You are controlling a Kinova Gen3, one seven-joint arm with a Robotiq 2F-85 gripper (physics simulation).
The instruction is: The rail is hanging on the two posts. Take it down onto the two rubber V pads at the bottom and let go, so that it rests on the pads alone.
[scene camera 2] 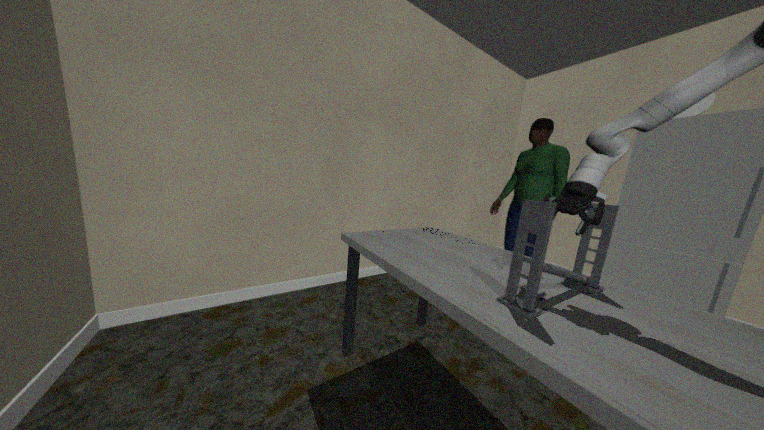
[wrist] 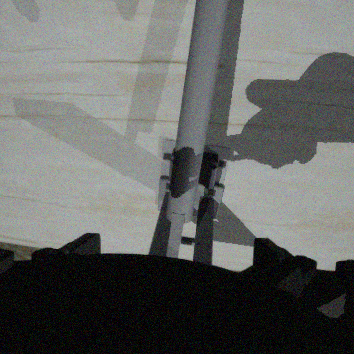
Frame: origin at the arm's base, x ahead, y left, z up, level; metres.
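Seen in the pictures: gripper, fingertip midpoint: [scene camera 2: 557, 229] [wrist: 175, 253].
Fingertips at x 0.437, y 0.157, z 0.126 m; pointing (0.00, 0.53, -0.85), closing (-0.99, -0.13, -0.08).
Observation:
A point is followed by its place in that frame.
The grey rail [wrist: 202, 80] @(x 0.440, y 0.094, z -0.001 m) lies low over the table in the wrist view, its shadow close beside it. Its near end is above a post's base plate, between dark parts of a rubber V pad [wrist: 208, 167] @(x 0.415, y 0.208, z -0.055 m). Its contact with the pad is hidden, and the far end is out of that view. In the scene view the rail is hard to make out against the table. The near post [scene camera 2: 538, 227] @(x 0.414, y 0.294, z 0.139 m) and the far post [scene camera 2: 608, 229] @(x 0.417, y -0.107, z 0.125 m) stand upright. My gripper [scene camera 2: 569, 221] @(x 0.437, y 0.157, z 0.126 m) [wrist: 175, 253] @(x 0.437, y 0.157, z 0.126 m) is open and empty, high up between the posts, above the rail.
The posts stand on a long wooden table [scene camera 2: 454, 272] @(x 0.666, y 0.295, z -0.094 m), close beside my gripper on either side. A person in a green top [scene camera 2: 539, 170] stands beyond the table. Shadows of the arm and posts fall on the table top. A dark mat [scene camera 2: 400, 389] lies on the floor.

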